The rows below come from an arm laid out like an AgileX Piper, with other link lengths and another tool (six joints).
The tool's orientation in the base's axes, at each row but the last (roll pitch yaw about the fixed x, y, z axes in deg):
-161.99 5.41 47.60
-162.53 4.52 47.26
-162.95 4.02 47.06
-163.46 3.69 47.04
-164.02 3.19 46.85
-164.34 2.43 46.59
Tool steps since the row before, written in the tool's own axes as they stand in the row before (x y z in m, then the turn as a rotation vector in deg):
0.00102 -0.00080 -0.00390 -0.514 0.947 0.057
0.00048 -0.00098 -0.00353 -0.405 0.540 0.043
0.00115 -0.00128 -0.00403 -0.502 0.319 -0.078
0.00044 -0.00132 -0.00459 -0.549 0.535 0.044
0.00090 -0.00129 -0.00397 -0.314 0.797 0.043
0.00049 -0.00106 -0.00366 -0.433 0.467 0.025
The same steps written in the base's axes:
0.00126 0.00073 0.00384 0.285 -0.997 -0.297
0.00061 0.00048 0.00361 0.084 -0.649 -0.171
0.00095 0.00109 0.00414 -0.102 -0.591 0.016
0.00054 0.00052 0.00474 -0.016 -0.751 -0.159
0.00067 0.00093 0.00412 0.326 -0.755 -0.243
0.00042 0.00050 0.00379 0.020 -0.623 -0.132

